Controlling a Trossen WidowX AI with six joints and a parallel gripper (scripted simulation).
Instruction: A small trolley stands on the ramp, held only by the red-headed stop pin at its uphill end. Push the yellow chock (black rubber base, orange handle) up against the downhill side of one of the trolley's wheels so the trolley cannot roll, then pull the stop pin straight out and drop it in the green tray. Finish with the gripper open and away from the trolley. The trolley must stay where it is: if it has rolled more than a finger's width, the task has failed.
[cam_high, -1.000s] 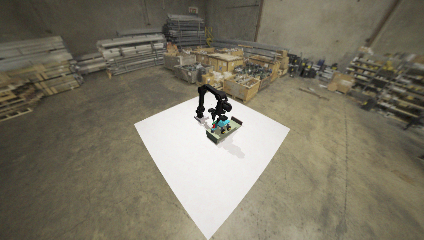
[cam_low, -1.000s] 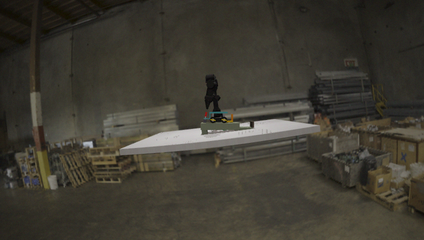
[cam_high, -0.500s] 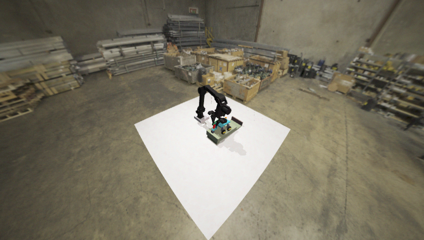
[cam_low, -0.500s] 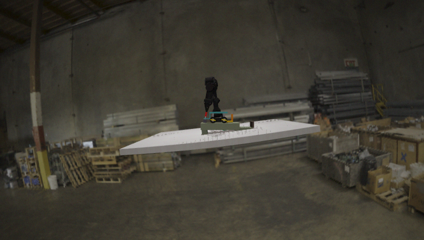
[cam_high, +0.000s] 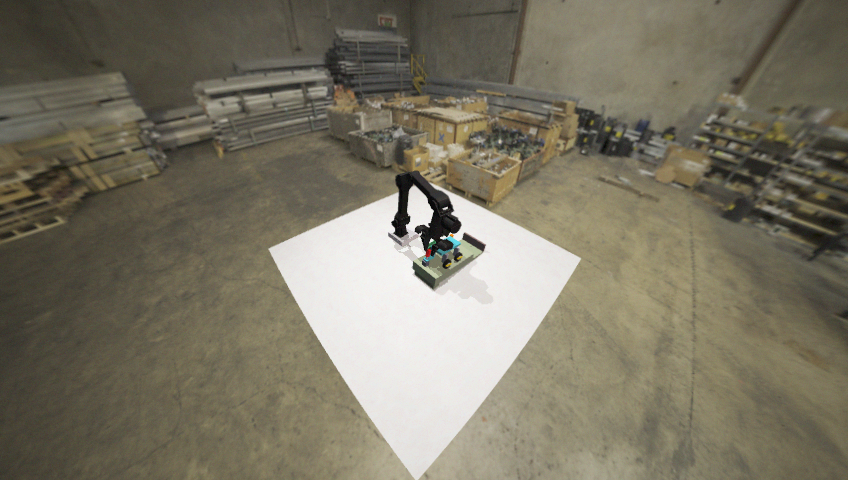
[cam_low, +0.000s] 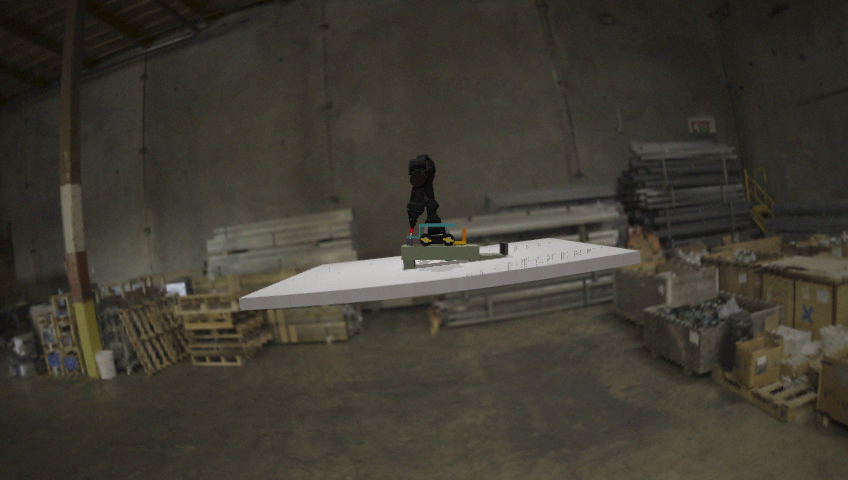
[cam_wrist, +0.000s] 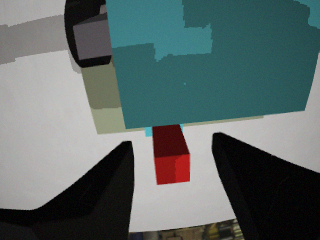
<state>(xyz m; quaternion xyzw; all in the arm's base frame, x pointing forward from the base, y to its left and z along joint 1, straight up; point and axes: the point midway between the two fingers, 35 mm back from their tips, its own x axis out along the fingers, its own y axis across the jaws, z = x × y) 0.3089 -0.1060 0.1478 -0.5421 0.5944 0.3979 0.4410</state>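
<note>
The red-headed stop pin lies 2 cm below my gripper tip and 1 cm to the right of it. From my gripper tip the other things lie so: trolley 9 cm to the left, 4 cm below, 3 cm ahead; then yellow chock 18 cm to the left, 6 cm below, 2 cm behind; then grey-green ramp 10 cm below, 9 cm to the left, 3 cm ahead.
</note>
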